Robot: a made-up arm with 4 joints.
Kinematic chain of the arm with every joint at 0, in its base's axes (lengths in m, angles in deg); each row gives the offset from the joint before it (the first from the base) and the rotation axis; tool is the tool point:
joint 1: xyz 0 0 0.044 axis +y
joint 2: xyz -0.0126 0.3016 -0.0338 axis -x
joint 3: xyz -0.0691 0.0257 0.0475 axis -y
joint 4: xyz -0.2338 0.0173 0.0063 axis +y
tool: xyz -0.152 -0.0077 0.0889
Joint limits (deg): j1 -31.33..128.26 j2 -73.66..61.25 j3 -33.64..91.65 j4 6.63..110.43
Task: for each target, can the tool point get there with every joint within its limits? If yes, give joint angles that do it. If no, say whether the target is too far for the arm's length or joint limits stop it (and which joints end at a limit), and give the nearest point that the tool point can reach.
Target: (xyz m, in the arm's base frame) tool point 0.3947 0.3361 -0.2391
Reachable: no: joint limits stop it (at a limit: joint 1, joint 3) | nearest point 0.3318 0.3232 -0.0046 | short by 0.243 m
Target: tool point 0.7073 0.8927 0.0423
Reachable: no: too far | nearest point 0.3659 0.5526 0.1578 | short by 0.495 m
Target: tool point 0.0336 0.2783 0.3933
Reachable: yes | joints 82.58 -29.66 28.68 71.11
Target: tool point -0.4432 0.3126 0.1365
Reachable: yes | joints 23.42 26.32 36.97 20.25
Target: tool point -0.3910 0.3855 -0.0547
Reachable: yes | joints 16.64 -15.32 68.98 32.03
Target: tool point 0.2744 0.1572 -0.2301
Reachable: no: joint limits stop it (at a limit: joint 1, joint 3) | nearest point 0.2769 0.2054 -0.0011 | short by 0.234 m
